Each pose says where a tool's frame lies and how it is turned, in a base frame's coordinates. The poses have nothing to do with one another.
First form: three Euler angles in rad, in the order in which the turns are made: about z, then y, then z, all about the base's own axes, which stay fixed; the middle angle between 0 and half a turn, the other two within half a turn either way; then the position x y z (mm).
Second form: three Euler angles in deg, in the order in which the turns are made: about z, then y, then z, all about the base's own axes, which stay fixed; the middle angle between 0 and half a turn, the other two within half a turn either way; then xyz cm. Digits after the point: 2 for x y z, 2 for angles.
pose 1, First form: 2.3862 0.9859 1.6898 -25.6 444.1 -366.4
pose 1, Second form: 136.72 56.49 96.82 -2.56 44.41 -36.64
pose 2, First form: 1.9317 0.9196 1.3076 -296.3 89.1 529.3
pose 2, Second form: 110.68 52.69 74.92 -29.63 8.91 52.93
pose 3, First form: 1.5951 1.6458 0.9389 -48.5 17.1 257.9
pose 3, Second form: 91.39 94.30 53.80 -4.85 1.71 25.79
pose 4, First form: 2.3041 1.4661 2.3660 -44.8 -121.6 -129.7
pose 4, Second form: 132.02 84.00 135.56 -4.48 -12.16 -12.97
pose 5, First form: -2.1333 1.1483 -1.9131 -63.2 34.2 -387.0
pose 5, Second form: -122.23 65.79 -109.61 -6.32 3.42 -38.70
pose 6, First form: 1.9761 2.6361 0.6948 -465.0 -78.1 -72.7
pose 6, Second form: 113.22 151.04 39.81 -46.50 -7.81 -7.27
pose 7, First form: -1.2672 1.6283 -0.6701 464.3 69.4 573.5
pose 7, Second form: -72.61 93.29 -38.39 46.43 6.94 57.35
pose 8, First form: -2.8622 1.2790 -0.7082 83.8 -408.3 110.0
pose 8, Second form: -163.99 73.28 -40.58 8.38 -40.83 11.00
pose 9, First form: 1.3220 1.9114 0.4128 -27.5 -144.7 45.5
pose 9, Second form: 75.75 109.52 23.65 -2.75 -14.47 4.55
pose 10, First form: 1.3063 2.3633 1.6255 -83.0 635.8 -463.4
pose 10, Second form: 74.85 135.41 93.13 -8.30 63.58 -46.34
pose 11, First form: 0.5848 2.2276 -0.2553 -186.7 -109.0 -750.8
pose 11, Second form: 33.51 127.63 -14.63 -18.67 -10.90 -75.08
